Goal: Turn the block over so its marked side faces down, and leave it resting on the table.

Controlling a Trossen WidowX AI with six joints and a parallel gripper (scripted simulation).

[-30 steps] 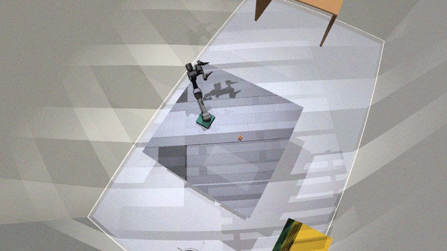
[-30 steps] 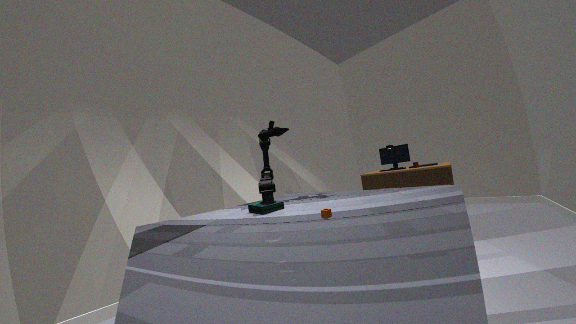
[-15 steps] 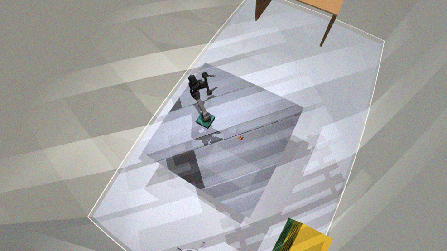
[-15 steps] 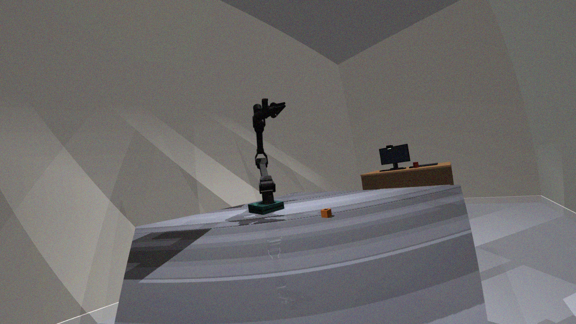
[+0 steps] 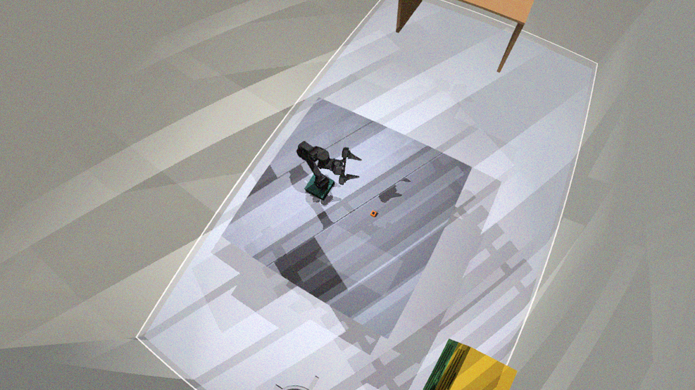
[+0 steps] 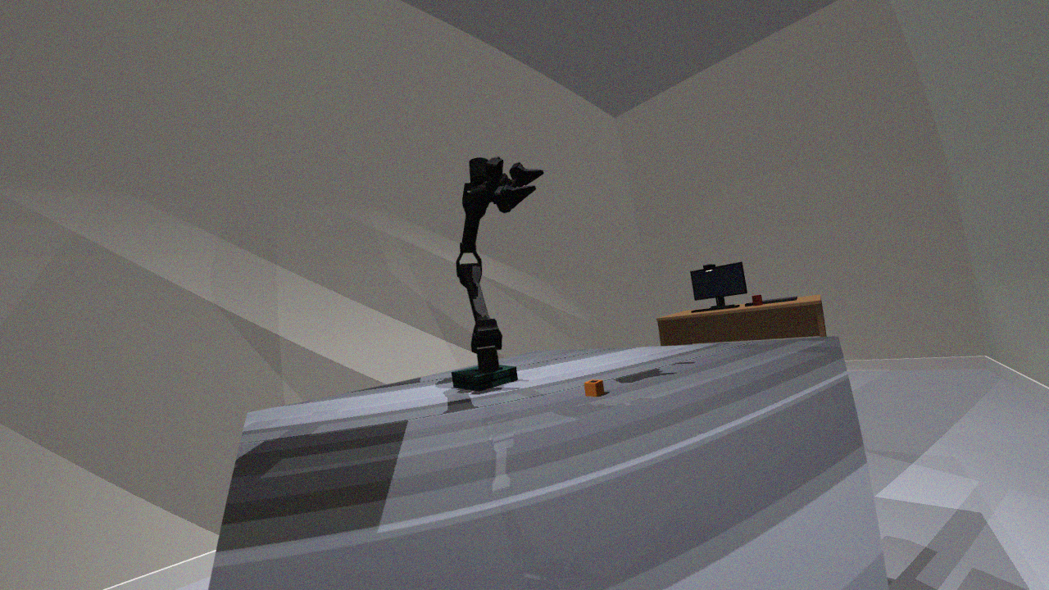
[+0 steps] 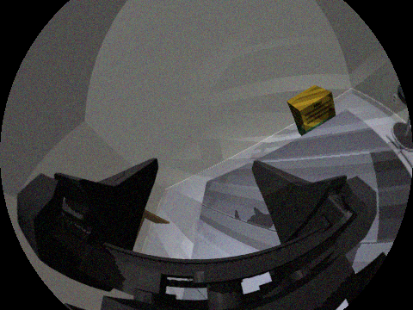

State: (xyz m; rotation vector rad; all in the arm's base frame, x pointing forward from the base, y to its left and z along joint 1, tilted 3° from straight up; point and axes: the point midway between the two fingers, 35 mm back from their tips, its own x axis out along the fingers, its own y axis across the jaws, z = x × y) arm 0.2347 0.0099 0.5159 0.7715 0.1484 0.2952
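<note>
The orange block is 520 mm below my gripper tip, 100 mm ahead of it and 40 mm to the right of it.
</note>
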